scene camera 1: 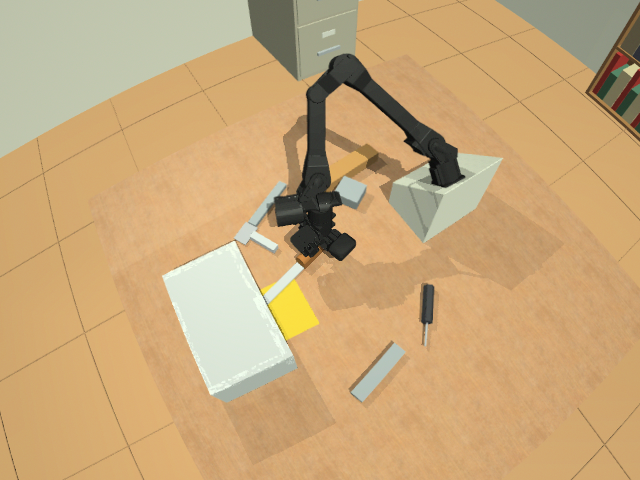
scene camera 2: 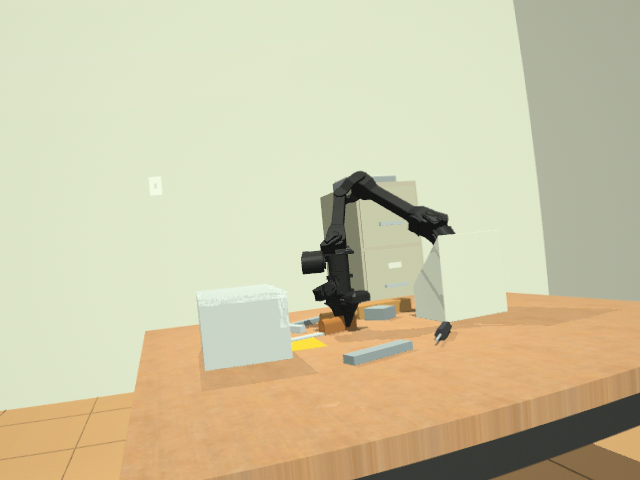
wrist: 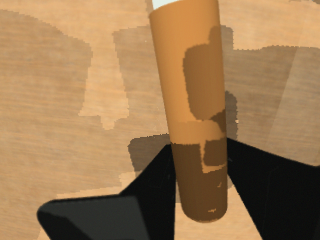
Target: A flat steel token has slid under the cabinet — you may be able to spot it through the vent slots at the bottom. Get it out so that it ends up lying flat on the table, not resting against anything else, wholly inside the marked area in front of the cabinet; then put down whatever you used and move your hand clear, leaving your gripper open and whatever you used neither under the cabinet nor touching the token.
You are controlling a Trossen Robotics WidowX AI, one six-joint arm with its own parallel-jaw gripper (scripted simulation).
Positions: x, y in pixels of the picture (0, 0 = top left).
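In the wrist view a grey bar is out of frame, while scene camera 1 and scene camera 2 show it. On the bar, [scene camera 2: 355, 358] and [scene camera 1: 361, 401] are the same spot. On a white cabinet, [scene camera 2: 245, 325] and [scene camera 1: 256, 380] are likewise the same spot. My gripper is visible in the wrist view [195, 146], in scene camera 1 [320, 244] and in scene camera 2 [344, 326].
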